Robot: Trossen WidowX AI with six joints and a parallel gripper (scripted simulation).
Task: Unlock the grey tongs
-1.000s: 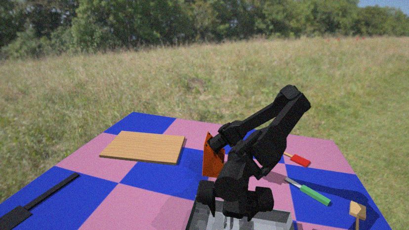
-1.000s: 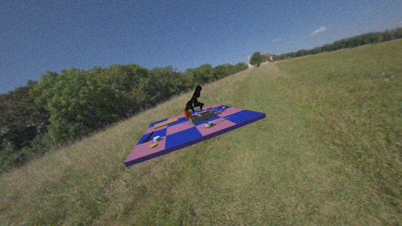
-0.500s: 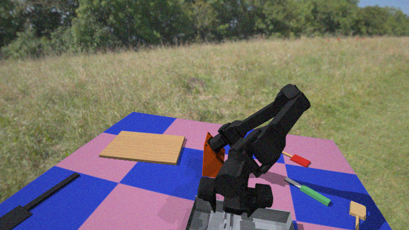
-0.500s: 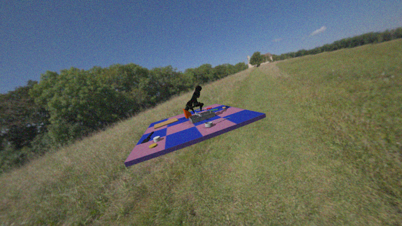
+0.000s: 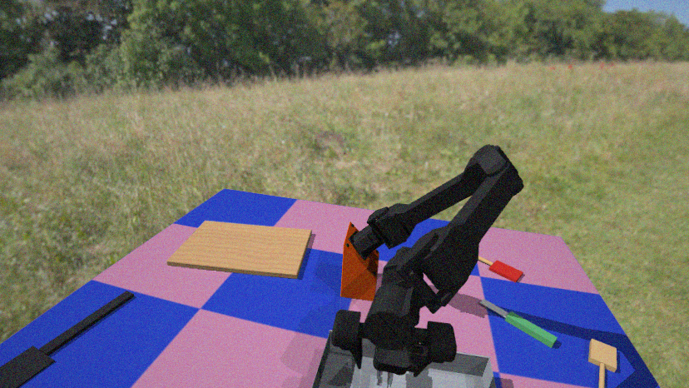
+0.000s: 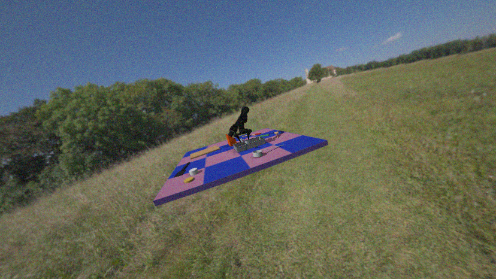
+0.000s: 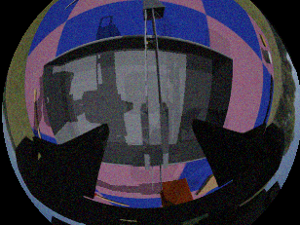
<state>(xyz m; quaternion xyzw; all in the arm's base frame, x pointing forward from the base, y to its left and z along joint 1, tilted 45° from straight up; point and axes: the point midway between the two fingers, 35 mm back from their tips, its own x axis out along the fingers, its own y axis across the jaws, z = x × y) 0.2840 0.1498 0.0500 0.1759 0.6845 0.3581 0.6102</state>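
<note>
The grey roasting tin lies 30 mm to the left of my gripper tip and 40 mm below it. The rest, counted from my gripper tip: black spatula 160 mm ahead, 630 mm to the right, 70 mm below; red spatula 530 mm behind, 180 mm to the left, 60 mm below; wooden board 320 mm behind, 500 mm to the right, 60 mm below.
</note>
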